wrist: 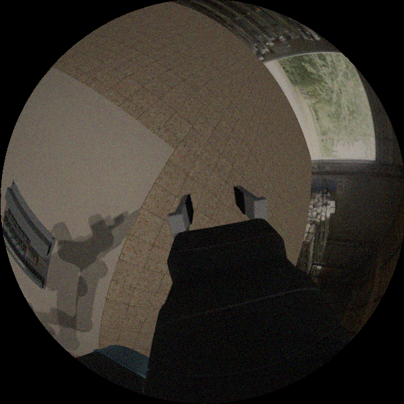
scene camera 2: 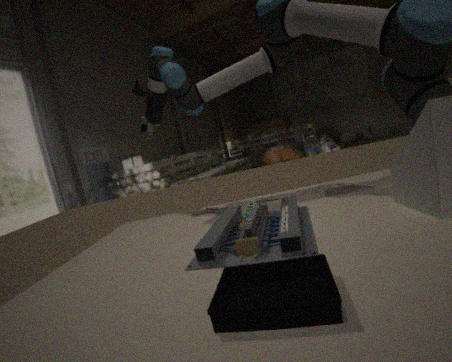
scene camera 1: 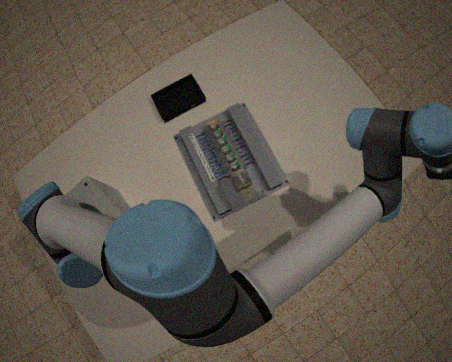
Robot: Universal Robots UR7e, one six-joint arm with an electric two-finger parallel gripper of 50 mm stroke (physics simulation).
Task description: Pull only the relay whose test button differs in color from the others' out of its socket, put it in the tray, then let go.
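Observation:
A row of relays stands in sockets on a grey panel. The relay with an orange button is at the end of the row nearest the tray; the other buttons that I can make out, such as the one on a green-button relay, are green. The tray is black and stands beside the panel; its inside is too dark to make out. My gripper is open with nothing between its fingers. It is high up and well off to the side of the panel, over the floor beyond the table's edge.
Grey wire ducts rise along both long sides of the relay row, with blue wires between. A light block sits at the row's other end. The arm's base pedestal stands on the table.

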